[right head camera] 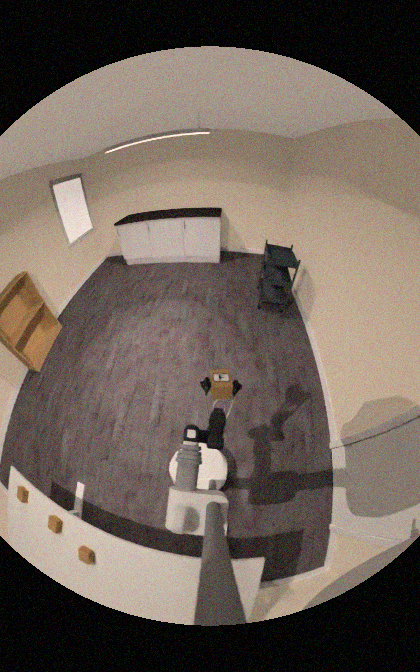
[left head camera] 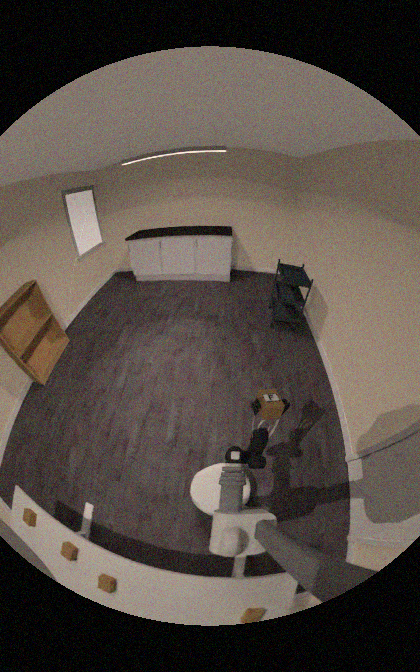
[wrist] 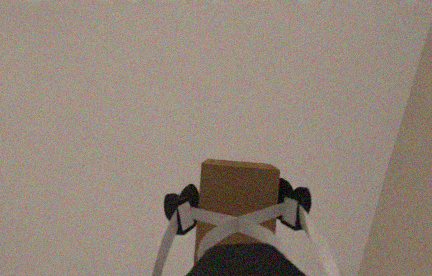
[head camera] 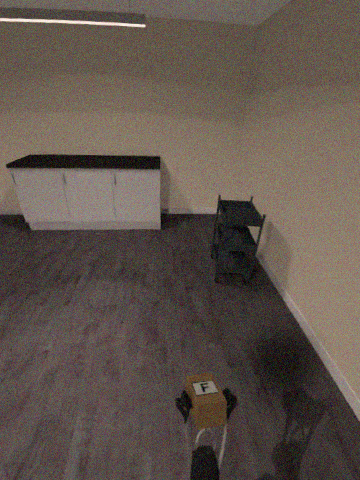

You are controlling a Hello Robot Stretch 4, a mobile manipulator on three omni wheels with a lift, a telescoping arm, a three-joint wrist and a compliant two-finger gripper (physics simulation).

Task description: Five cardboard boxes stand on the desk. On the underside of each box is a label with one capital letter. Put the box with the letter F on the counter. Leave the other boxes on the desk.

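Frame: origin at the robot's base, x left, y back, z up, level; metres.
Seen in the pictures: gripper, fingertip midpoint: (wrist: 235, 197) (head camera: 206, 391).
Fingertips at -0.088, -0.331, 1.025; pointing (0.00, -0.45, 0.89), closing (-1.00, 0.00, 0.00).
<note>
A point is followed by its place in that frame, as x, y, z.
My gripper (head camera: 206, 402) @[-0.088, -0.331, 1.025] (left head camera: 270, 405) (right head camera: 221, 385) (wrist: 235, 197) @[-0.088, -0.331, 1.025] is shut on a brown cardboard box (head camera: 209, 411) @[-0.088, -0.293, 1.027] (left head camera: 270, 411) (right head camera: 221, 391) (wrist: 239, 187) @[-0.091, -0.292, 0.990]. A white label with the letter F faces up on it in the head camera view. The box is held above the floor, away from desk and counter. The counter (head camera: 95, 161) @[0.832, -3.103, 0.883] (left head camera: 185, 231) (right head camera: 175, 215), with a black top and white doors, stands at the far wall, ahead and to the left. The white desk (left head camera: 175, 590) (right head camera: 145, 575) is at the bottom of the left and right head camera views, with brown boxes (left head camera: 107, 583) (right head camera: 86, 555) on it.
A dark shelf cart (head camera: 216, 240) @[-0.547, -1.975, 0.400] (left head camera: 274, 300) (right head camera: 261, 280) stands by the right wall, right of the counter. A wooden bookshelf (left head camera: 56, 356) (right head camera: 49, 345) stands at the left wall. Dark wood floor (head camera: 110, 320) @[0.430, -1.404, -0.027] lies between the gripper and the counter.
</note>
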